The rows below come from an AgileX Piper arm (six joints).
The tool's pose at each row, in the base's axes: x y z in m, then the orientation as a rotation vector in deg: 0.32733, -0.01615, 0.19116, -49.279, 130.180, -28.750; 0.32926, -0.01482, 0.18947, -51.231, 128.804, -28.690; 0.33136, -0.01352, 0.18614, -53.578, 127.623, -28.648; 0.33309, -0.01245, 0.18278, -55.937, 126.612, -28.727; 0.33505, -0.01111, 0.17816, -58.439, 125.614, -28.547; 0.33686, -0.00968, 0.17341, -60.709, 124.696, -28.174
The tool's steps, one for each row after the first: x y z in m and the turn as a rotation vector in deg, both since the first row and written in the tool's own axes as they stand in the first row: -0.00129, 0.00101, 0.00238, -0.172, -1.039, -1.535; -0.00194, 0.00281, 0.00605, -0.556, -1.831, -3.347; -0.00221, 0.00464, 0.00952, -0.946, -2.394, -5.188; -0.00225, 0.00724, 0.01402, -1.563, -2.995, -7.065; -0.00220, 0.01003, 0.01850, -2.258, -3.602, -8.720
